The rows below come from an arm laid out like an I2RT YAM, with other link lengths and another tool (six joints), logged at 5 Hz.
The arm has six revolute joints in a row. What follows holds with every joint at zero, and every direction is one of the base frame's. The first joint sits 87 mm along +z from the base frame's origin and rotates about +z. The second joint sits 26.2 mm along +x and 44.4 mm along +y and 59.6 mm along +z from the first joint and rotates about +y. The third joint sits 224.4 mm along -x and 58.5 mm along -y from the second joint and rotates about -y. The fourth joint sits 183.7 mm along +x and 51.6 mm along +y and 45 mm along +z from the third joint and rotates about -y. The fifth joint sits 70.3 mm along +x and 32.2 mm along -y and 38.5 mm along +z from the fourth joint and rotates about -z. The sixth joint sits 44.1 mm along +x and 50.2 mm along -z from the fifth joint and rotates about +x. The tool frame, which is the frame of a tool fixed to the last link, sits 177 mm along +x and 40 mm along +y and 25 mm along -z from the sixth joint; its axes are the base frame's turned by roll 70.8, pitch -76.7 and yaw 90 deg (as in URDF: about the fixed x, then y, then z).
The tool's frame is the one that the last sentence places.
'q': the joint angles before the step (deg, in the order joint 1, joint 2, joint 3, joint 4, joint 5, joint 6). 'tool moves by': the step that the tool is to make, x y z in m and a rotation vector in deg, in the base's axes. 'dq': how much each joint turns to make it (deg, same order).
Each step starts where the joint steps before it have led.
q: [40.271 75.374 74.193 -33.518 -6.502 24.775]
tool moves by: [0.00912 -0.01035 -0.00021 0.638 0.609 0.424]
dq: [-4.722 0.348 -0.002 -0.086 -4.722 -2.252]
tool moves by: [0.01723 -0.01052 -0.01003 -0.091 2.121 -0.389]
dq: [-5.267 3.216 0.899 0.000 -4.568 -2.076]
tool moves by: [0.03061 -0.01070 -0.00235 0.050 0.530 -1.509]
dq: [-5.136 5.199 4.020 0.108 -3.038 -2.098]
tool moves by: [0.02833 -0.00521 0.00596 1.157 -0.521 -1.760]
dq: [-3.146 4.374 4.375 0.873 -1.617 -0.196]
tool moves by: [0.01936 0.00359 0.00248 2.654 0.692 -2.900]
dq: [-0.481 2.599 0.893 3.390 0.307 3.869]
